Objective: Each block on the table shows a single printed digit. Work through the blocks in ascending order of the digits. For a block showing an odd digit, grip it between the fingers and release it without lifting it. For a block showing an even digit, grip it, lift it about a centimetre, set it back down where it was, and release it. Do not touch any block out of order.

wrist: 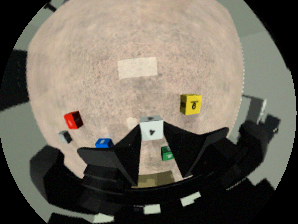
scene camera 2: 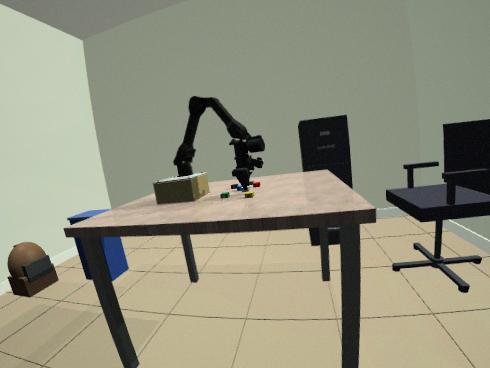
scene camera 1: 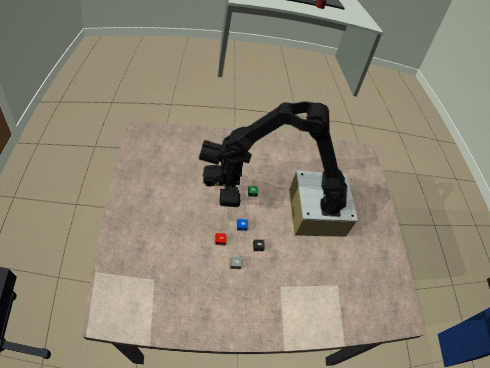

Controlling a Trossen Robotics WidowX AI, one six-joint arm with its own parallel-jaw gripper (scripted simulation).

Labels:
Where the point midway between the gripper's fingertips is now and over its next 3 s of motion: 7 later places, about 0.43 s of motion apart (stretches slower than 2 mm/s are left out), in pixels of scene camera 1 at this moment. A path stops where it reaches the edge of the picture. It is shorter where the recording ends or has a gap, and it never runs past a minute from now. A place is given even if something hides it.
My gripper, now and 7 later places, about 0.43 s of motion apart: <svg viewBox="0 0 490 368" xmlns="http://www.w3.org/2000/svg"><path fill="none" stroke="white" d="M227 196L228 197L231 186L231 176L254 170L253 183L253 188L252 191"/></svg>

